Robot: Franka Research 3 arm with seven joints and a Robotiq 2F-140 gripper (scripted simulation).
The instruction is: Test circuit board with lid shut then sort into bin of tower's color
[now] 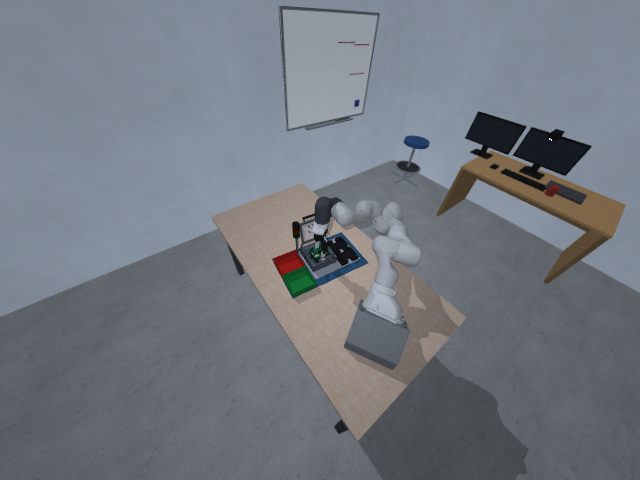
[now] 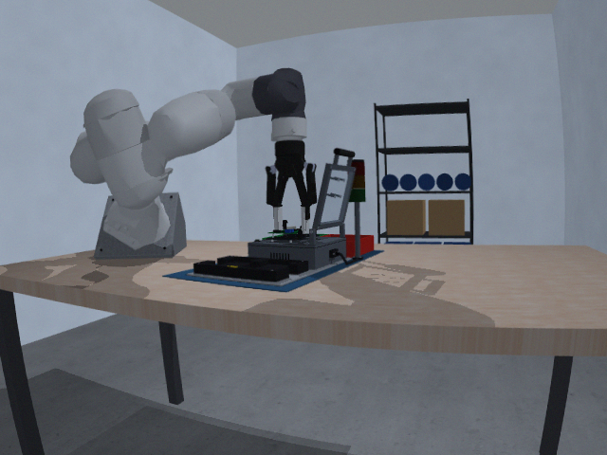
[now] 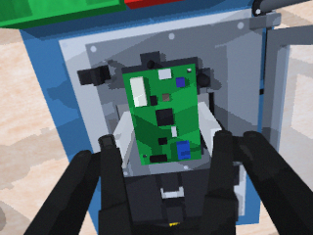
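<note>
Now: the green circuit board 2 cm below my hand. Also, from my hand: tester plate 1 cm ahead, 3 cm below; then tester lid 12 cm ahead, 4 cm to the right, 8 cm above; then black latch hook 4 cm behind, 8 cm to the left, 2 cm below.
</note>
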